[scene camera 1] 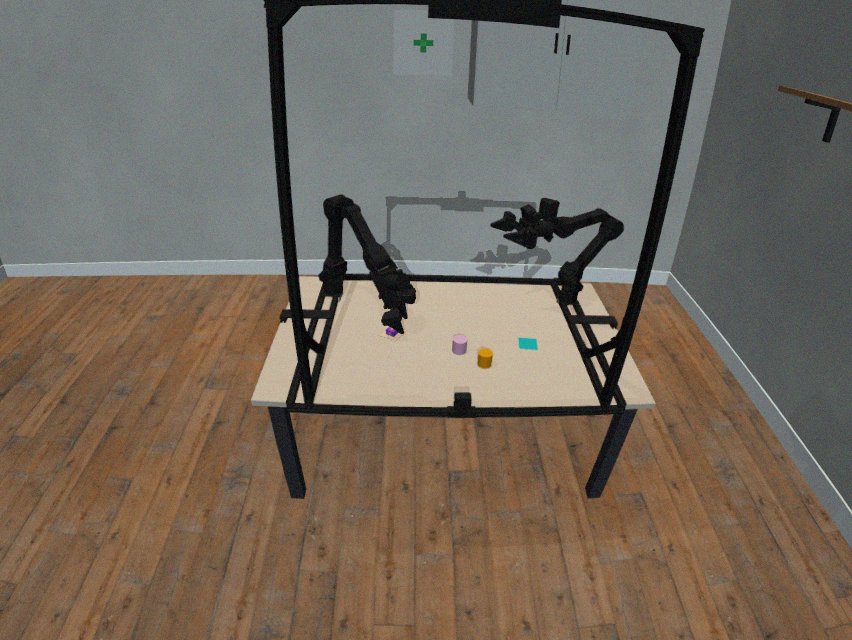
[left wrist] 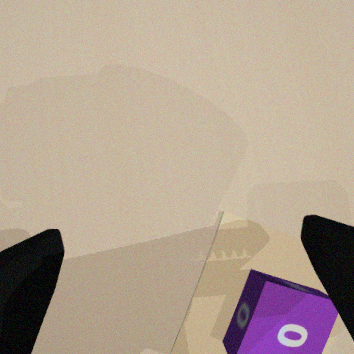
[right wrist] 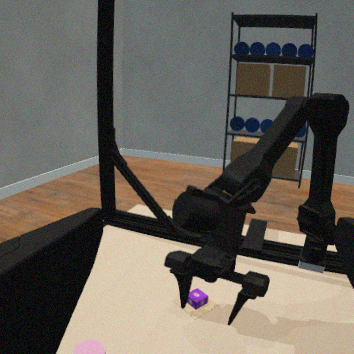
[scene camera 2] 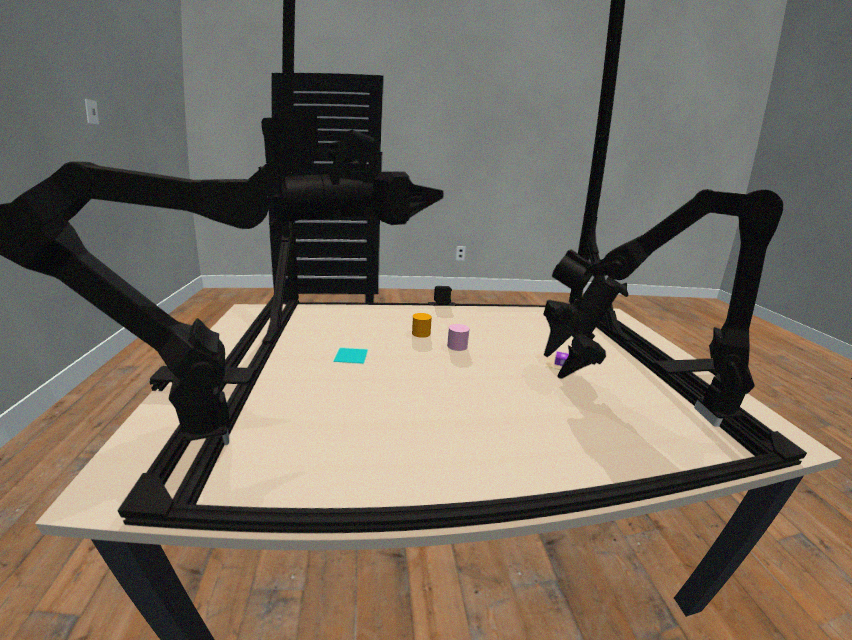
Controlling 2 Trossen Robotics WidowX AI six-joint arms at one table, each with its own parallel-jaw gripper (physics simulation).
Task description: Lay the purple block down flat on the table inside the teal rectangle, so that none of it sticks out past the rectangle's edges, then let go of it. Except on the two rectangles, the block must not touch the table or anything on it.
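Places are measured from the left arm's base along level axes (x ahead, y left, z up), in centimetres.
Pixels of known places: left gripper, between the fingertips: (scene camera 1: 404,326) (left wrist: 183,235) (right wrist: 205,315) (scene camera 2: 551,366); right gripper, between the fingertips: (scene camera 1: 496,230) (right wrist: 222,225) (scene camera 2: 427,192); left arm's base, origin of its link: (scene camera 1: 333,292) (right wrist: 312,257) (scene camera 2: 719,407); right arm's base, origin of its link: (scene camera 1: 568,300) (scene camera 2: 204,424).
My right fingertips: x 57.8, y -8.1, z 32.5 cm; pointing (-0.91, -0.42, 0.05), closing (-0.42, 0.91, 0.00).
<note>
For each thing: its top centre in the pictures, then the offset to it from my right fingertips. "pt": a spot on its surface instead.
- purple block, centre of its top: (left wrist: 289,334) (right wrist: 196,294) (scene camera 2: 563,355) (scene camera 1: 392,328) dx -32.2, dy -12.8, dz -32.5 cm
- pale yellow rectangle, a spot on its surface: (left wrist: 285,250) pt dx -29.6, dy -13.6, dz -34.3 cm
- teal rectangle, a spot on its surface: (scene camera 2: 350,356) (scene camera 1: 528,342) pt dx +13.6, dy -12.7, dz -34.3 cm
- pink cylinder, centre of its top: (right wrist: 88,351) (scene camera 2: 459,327) (scene camera 1: 460,339) dx -9.5, dy -19.8, dz -29.8 cm
- orange cylinder, centre of its top: (scene camera 2: 422,316) (scene camera 1: 485,352) dx -1.4, dy -26.0, dz -29.9 cm
The purple block (scene camera 1: 391,331) (scene camera 2: 561,358) (left wrist: 287,320) (right wrist: 198,298) lies on a pale yellow rectangle (left wrist: 285,250) (right wrist: 212,304). My left gripper (scene camera 1: 396,326) (scene camera 2: 553,365) (left wrist: 183,235) (right wrist: 204,315) is open and low over that spot. In the left wrist view the block is at the lower right, nearer the right-hand finger, and is cut off by the bottom edge. The teal rectangle (scene camera 1: 528,343) (scene camera 2: 350,356) lies bare on the table. My right gripper (scene camera 1: 500,231) (scene camera 2: 440,195) is open and empty, high above the table.
A pink cylinder (scene camera 1: 459,345) (scene camera 2: 458,338) (right wrist: 90,347) and an orange cylinder (scene camera 1: 484,358) (scene camera 2: 421,325) stand upright between the block and the teal rectangle. Black frame rails run along the table edges, with tall posts at the side away from the arms.
</note>
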